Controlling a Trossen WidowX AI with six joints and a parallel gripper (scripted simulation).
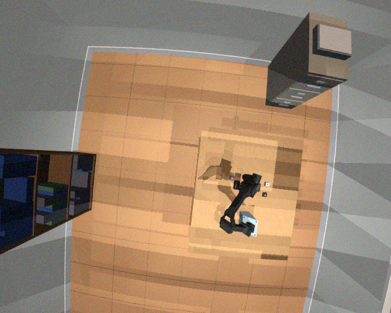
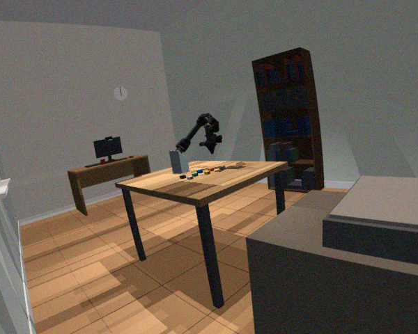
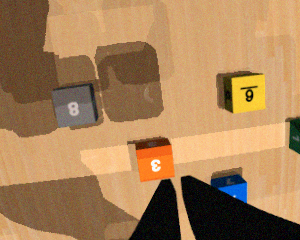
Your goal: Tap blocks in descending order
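Right now my gripper tip is 90 mm past the blue block, 70 mm to the left of it and 120 mm above it. Also, from my gripper tip: orange block: 40 mm behind, 120 mm below; then grey block: 20 mm ahead, 60 mm to the left, 120 mm below; then yellow block: 10 mm ahead, 90 mm to the right, 120 mm below.
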